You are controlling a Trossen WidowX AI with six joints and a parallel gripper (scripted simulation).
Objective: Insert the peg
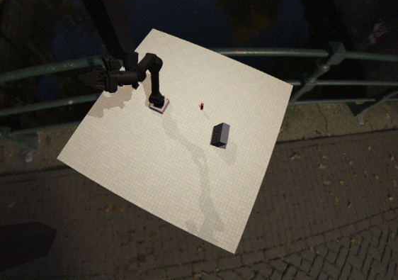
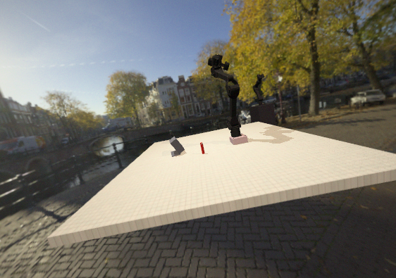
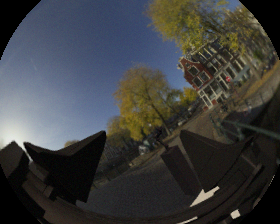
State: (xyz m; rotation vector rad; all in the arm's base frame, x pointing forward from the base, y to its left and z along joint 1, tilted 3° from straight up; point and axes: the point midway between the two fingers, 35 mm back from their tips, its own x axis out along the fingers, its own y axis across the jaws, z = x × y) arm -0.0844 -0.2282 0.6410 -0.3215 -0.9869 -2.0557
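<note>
Now: the red peg 63 cm below my gripper tip, 39 cm ahead of it and 36 cm to the left of it. From my gripper tip the other things lie so: sloped grey panel 62 cm below, 56 cm ahead, 18 cm to the left.
</note>
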